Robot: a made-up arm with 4 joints.
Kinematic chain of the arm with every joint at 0, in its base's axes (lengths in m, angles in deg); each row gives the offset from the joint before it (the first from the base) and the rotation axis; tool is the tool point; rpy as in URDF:
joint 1: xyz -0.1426 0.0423 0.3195 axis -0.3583 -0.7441 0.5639
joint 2: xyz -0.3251 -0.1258 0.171 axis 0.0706 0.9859 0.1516
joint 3: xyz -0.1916 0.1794 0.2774 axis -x
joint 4: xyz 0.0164 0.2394 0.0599 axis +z
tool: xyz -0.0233 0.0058 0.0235 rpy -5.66 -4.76 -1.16
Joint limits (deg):
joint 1: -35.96..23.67
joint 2: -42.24..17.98
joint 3: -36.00..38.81
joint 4: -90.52..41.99
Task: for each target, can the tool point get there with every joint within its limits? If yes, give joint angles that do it. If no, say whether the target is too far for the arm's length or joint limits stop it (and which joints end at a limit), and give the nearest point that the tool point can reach.
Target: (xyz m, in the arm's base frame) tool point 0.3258 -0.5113 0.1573
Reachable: no: joint limits stop it (at a limit: joint 1, joint 2, joint 3, joint 4) | nearest point -0.0747 0.1183 1.1273 | short by 1.224 m
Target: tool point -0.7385 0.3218 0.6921
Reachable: yes | joints 16.53 10.95 10.50 -77.18
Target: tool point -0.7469 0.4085 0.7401
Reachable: yes | joints -6.46 -37.15 -4.03 -24.26
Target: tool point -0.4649 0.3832 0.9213
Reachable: yes | joints -24.44 -12.19 16.87 31.63
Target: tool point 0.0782 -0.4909 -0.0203
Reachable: no: joint limits stop it (at a limit: joint 1, joint 2, joint 3, joint 4) | nearest point -0.7780 0.2273 0.2822 | short by 1.158 m
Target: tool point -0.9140 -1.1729 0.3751
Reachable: no: too far | nearest point -1.0114 0.1342 0.4370 | short by 1.312 m
